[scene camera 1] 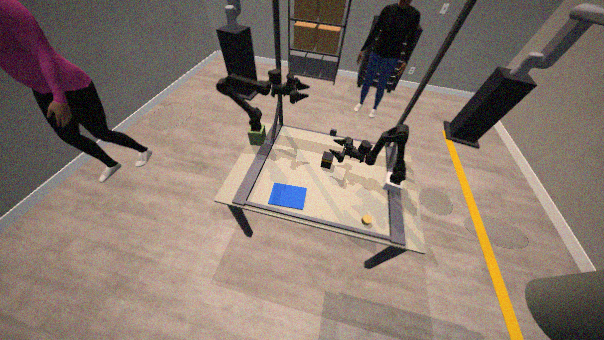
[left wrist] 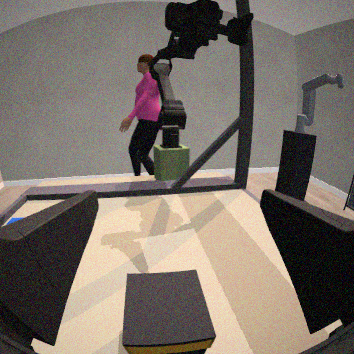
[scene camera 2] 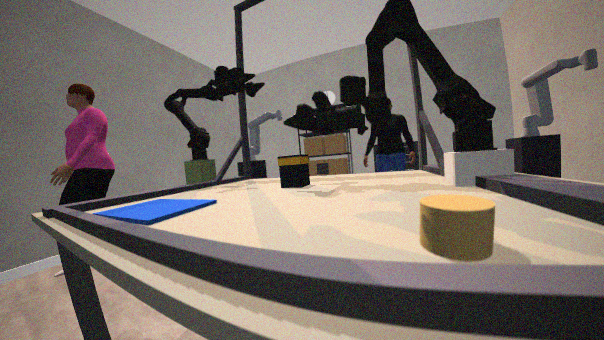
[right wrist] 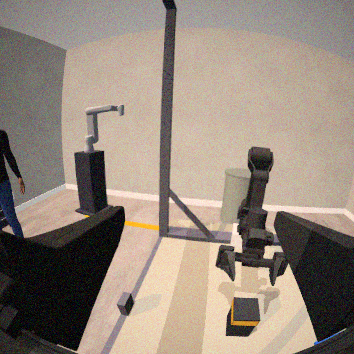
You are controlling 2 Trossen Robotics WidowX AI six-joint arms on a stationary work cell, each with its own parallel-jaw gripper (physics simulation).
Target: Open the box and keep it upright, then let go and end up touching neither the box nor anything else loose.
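Frame: origin at the left arm's base, x right, y ahead, z up, level; centimetres.
Seen in the pictures: left gripper, fingertip midpoint: (scene camera 1: 331, 144) (left wrist: 181, 198) (scene camera 2: 292, 124) (right wrist: 253, 282); right gripper, fingertip midpoint: (scene camera 1: 309, 91) (left wrist: 232, 6) (scene camera 2: 259, 79) (right wrist: 203, 217); left arm's base at its link origin: (scene camera 1: 395, 179) (scene camera 2: 473, 151); right arm's base at its link origin: (scene camera 1: 256, 128) (left wrist: 170, 146).
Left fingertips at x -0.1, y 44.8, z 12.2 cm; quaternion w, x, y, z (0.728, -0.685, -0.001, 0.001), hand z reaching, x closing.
Pixels of each thing's middle, then the offset from my left fingertips to it.
- small black box at the middle of its body: (left wrist: 165, 311) (right wrist: 244, 310) (scene camera 2: 293, 160) (scene camera 1: 327, 157) dy +0.0, dx -1.1, dz -10.9 cm
- blue square mat at the middle of its body: (scene camera 2: 155, 208) (scene camera 1: 288, 195) dy +14.0, dx -34.5, dz -18.5 cm
- yellow cylinder at the middle of its body: (scene camera 2: 454, 223) (scene camera 1: 366, 219) dy -33.6, dx -31.4, dz -17.2 cm
- small dark block at the middle of its body: (right wrist: 125, 303) (scene camera 2: 322, 168) (scene camera 1: 333, 132) dy +4.5, dx +30.2, dz -15.8 cm
A small black box (scene camera 1: 326, 160) (scene camera 2: 294, 173) (left wrist: 167, 309) (right wrist: 244, 317) with a yellow band under its dark top stands upright on the table; its top is on and level. My left gripper (scene camera 1: 335, 150) (scene camera 2: 289, 121) (left wrist: 181, 198) (right wrist: 253, 282) is open and empty. It hangs above the table, higher than the box and just to the right of it in scene camera 1; in the left wrist view the box lies low between the two fingers. My right gripper (scene camera 1: 306, 90) (scene camera 2: 259, 83) (right wrist: 203, 217) is open and empty, high above the far left corner of the table.
A blue square mat (scene camera 1: 288, 196) (scene camera 2: 155, 210) lies at the table's near left. A yellow cylinder (scene camera 1: 366, 220) (scene camera 2: 457, 227) stands near the front right. A small dark block (scene camera 1: 333, 132) (right wrist: 125, 303) is at the back edge. Dark rails (scene camera 1: 315, 218) and frame posts (scene camera 1: 278, 60) border the table.
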